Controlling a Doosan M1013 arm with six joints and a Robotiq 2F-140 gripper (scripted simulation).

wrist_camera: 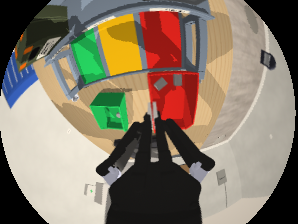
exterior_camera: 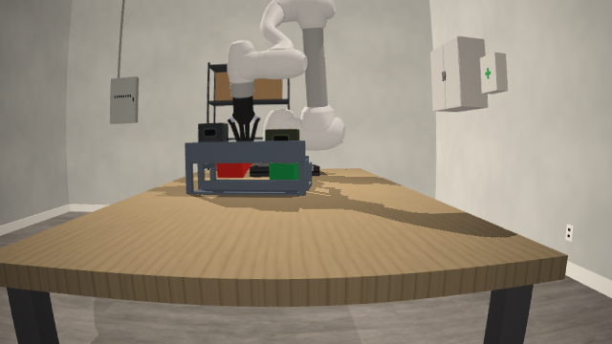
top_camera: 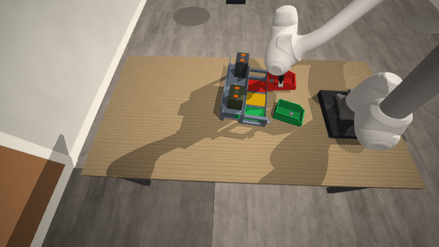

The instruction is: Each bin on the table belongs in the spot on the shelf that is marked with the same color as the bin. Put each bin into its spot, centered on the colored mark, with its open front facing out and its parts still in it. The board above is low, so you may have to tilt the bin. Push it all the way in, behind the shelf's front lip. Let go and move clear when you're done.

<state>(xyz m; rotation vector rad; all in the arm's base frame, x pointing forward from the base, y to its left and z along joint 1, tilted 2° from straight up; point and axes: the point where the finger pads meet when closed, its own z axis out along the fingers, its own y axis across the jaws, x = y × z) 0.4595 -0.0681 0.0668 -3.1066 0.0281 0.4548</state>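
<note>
Now: the red bin 50 mm to the right of my hand, 40 mm below it and 10 mm behind it. The rest, counted from my hand: green bin: 160 mm to the left, 80 mm below, 80 mm behind.
</note>
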